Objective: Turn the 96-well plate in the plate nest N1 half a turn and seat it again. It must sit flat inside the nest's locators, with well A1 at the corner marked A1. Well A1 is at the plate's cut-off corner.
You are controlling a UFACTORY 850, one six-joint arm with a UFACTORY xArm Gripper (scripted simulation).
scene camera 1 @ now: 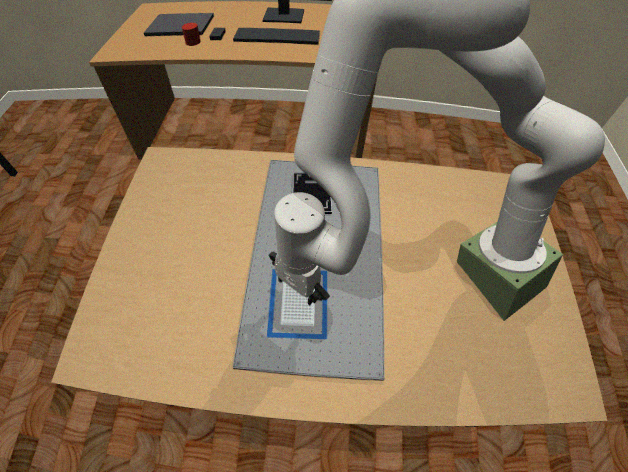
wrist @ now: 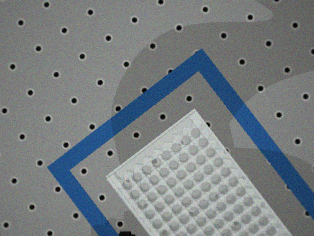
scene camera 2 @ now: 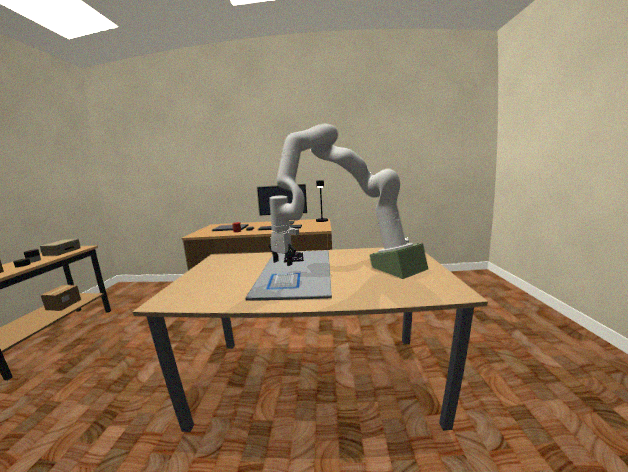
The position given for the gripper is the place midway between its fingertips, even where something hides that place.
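Observation:
A 96-well plate (scene camera 1: 301, 320) can be seen along with the gripper (scene camera 1: 298, 289). The wrist view has the plate (wrist: 209, 165) too.

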